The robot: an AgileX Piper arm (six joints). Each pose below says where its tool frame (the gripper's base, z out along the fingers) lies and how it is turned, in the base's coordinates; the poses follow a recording.
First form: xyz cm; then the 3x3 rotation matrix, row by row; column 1 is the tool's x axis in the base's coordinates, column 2 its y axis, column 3 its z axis. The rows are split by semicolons.
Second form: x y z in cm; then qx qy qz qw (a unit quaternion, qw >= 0). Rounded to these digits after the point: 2 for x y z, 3 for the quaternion. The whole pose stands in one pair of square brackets.
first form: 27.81 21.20 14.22; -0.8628 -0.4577 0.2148; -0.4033 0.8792 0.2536; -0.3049 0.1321 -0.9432
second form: [27.81 21.20 14.22 -0.224 0.960 0.100 0.135]
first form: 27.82 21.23 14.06; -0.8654 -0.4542 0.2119; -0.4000 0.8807 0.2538; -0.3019 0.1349 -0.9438
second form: [27.82 21.23 14.06 -0.222 0.960 0.101 0.134]
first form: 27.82 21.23 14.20; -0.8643 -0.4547 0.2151; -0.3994 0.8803 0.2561; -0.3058 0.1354 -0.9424
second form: [27.82 21.23 14.20 -0.222 0.960 0.102 0.136]
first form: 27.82 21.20 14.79; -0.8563 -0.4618 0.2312; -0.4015 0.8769 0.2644; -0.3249 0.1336 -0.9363
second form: [27.82 21.20 14.79 -0.225 0.958 0.104 0.145]
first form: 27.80 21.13 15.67; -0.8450 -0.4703 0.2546; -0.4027 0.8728 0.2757; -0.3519 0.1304 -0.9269
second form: [27.80 21.13 15.67 -0.229 0.955 0.106 0.159]
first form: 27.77 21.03 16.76; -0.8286 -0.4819 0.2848; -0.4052 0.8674 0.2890; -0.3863 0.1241 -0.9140
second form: [27.77 21.03 16.76 -0.233 0.950 0.109 0.177]
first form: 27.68 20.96 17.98; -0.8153 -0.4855 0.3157; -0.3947 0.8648 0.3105; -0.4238 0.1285 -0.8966
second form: [27.68 20.96 17.98 -0.233 0.946 0.116 0.196]
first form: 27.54 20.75 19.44; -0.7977 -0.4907 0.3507; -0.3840 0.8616 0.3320; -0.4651 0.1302 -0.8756
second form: [27.54 20.75 19.44 -0.233 0.940 0.123 0.217]
